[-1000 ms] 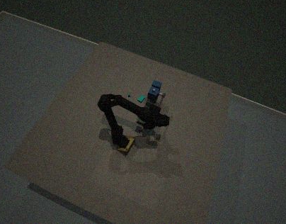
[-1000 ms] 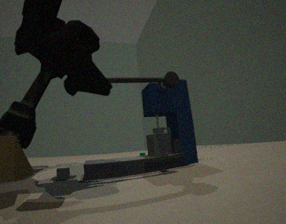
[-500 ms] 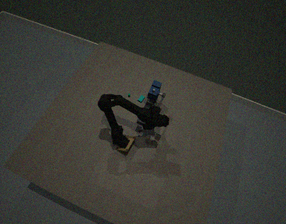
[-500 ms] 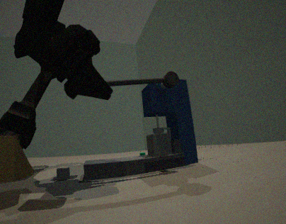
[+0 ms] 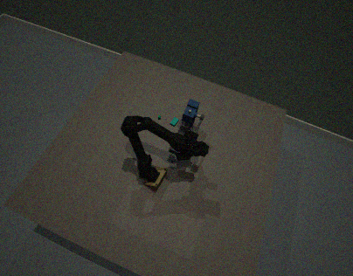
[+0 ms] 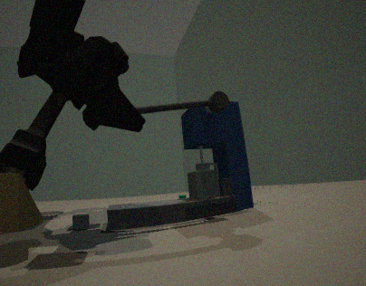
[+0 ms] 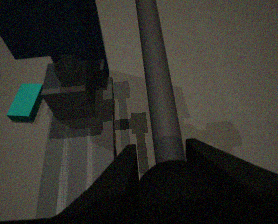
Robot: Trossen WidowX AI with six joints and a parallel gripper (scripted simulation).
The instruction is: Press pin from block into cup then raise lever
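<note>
Right now the dark lever is 50 mm ahead of my gripper tip, 30 mm above it and 10 mm to the left of it. Round my gripper tip: pale round pin 130 mm below, 120 mm ahead, 80 mm to the left; teal block 170 mm to the left, 140 mm below, 140 mm ahead; thin punch 110 mm ahead, 80 mm to the left, 10 mm below.
</note>
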